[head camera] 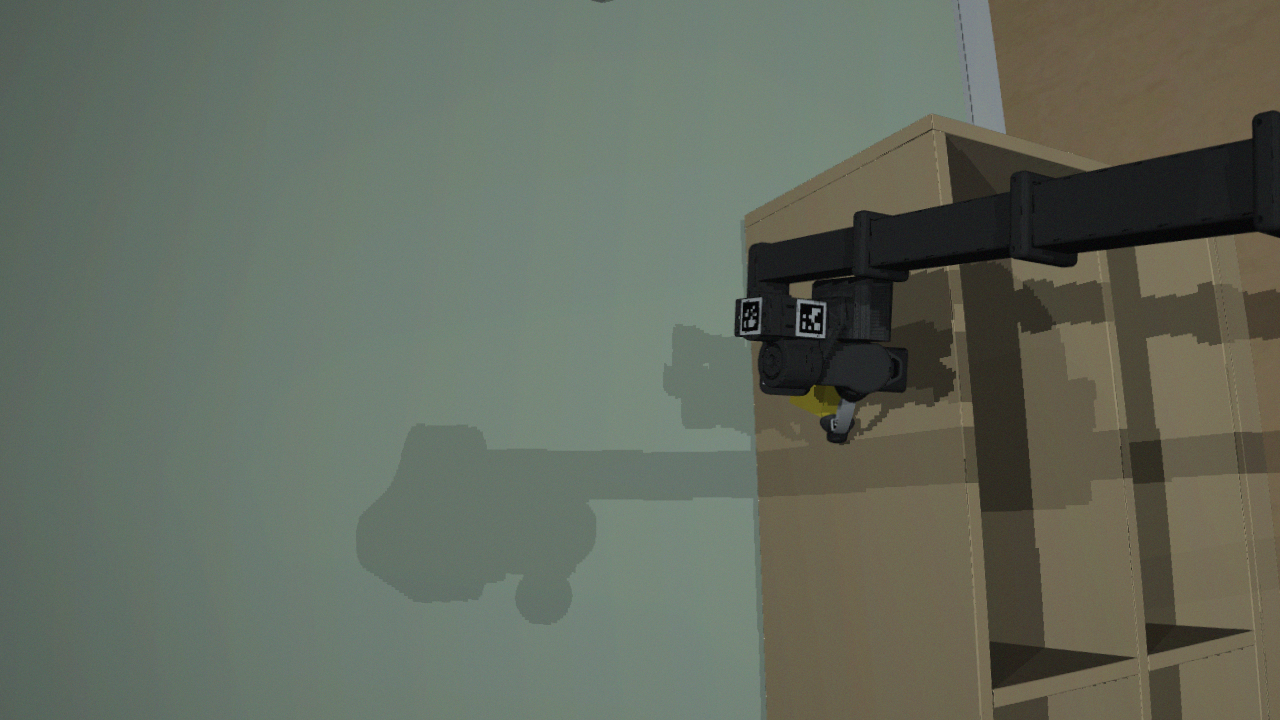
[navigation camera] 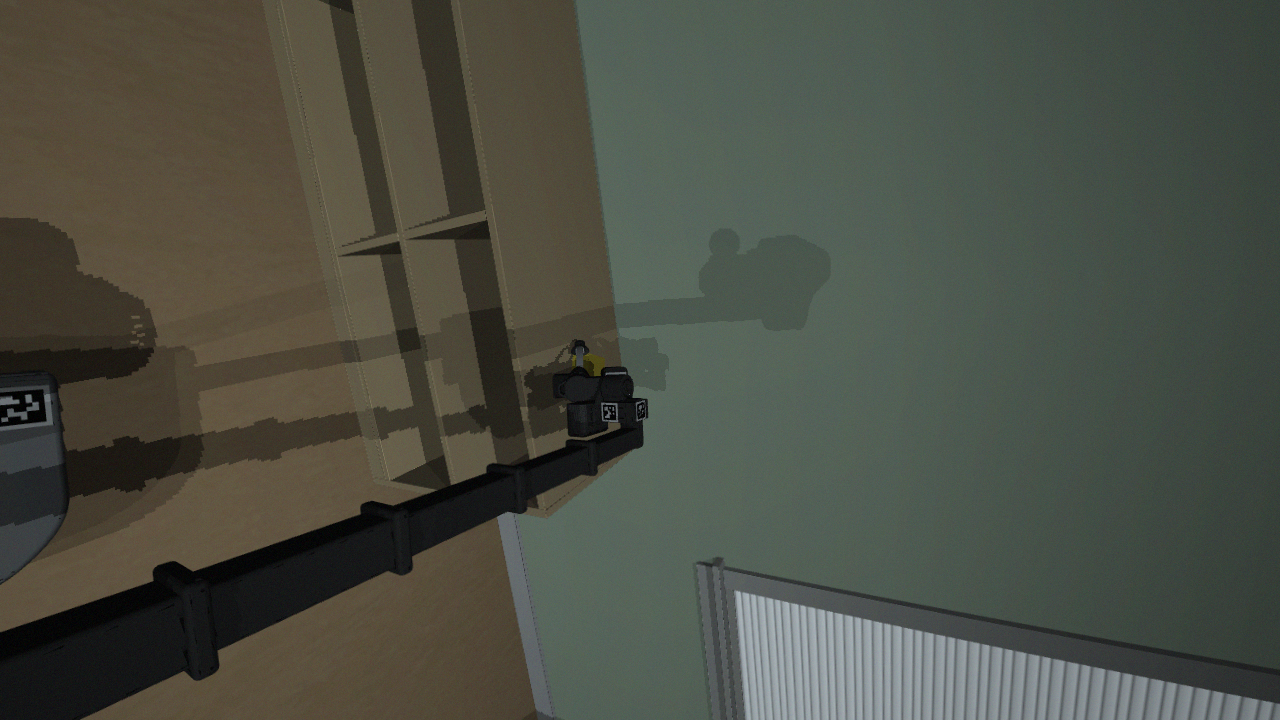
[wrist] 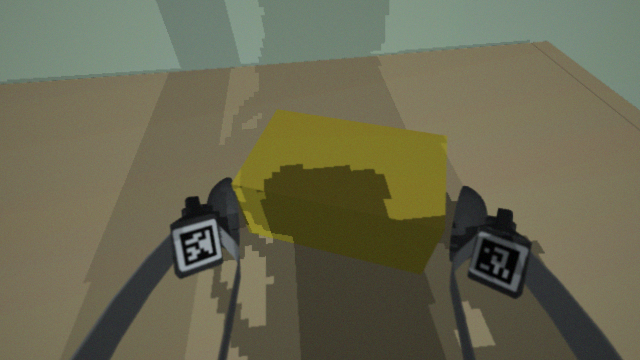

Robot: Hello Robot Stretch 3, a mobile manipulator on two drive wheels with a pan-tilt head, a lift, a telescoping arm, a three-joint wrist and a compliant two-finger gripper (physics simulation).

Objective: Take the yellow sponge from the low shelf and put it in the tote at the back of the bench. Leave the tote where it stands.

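Places are measured from the robot's base along level axes (x ahead, y left, z up), in metres.
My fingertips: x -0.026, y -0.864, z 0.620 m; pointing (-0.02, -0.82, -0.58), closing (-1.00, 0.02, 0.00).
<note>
Behind a point stands the place of what it marks.
The yellow sponge (head camera: 810, 402) {y -0.870, x 0.014, z 0.655 m} (navigation camera: 590, 363) {y -0.853, x 0.007, z 0.655 m} (wrist: 350, 150) lies on the bare wooden top of the low shelf (head camera: 859, 582) {y -0.821, x 0.216, z 0.610 m} (navigation camera: 537, 116) {y -0.770, x 0.522, z 0.610 m} (wrist: 500, 100), turned askew to the fingers. My gripper (wrist: 342, 207) {y -0.864, x -0.026, z 0.620 m} is open around the near part of the sponge. In the wrist view the left fingertip is at the sponge's left corner, perhaps touching it; a narrow gap shows between the sponge and the right fingertip. In the head and navigation views my wrist hides part of the sponge and one of the fingers. The tote does not show in these views.
A green wall (head camera: 358, 223) {y -1.117, x -0.172, z 1.137 m} (navigation camera: 895, 402) {y -1.105, x -0.099, z 1.243 m} (wrist: 450, 25) stands behind the shelf. My extended arm (head camera: 939, 232) {y -0.460, x -0.104, z 0.875 m} (navigation camera: 295, 555) {y -0.170, x -0.085, z 0.878 m} reaches over the shelf's end. A framed, white ribbed panel (navigation camera: 895, 662) {y -1.198, x -0.730, z 1.240 m} is at the lower right of the navigation view. The brown floor (head camera: 1145, 71) {y -0.867, x -0.535, z 0.000 m} (navigation camera: 134, 134) {y -0.314, x 0.490, z 0.000 m} lies before the shelf.
</note>
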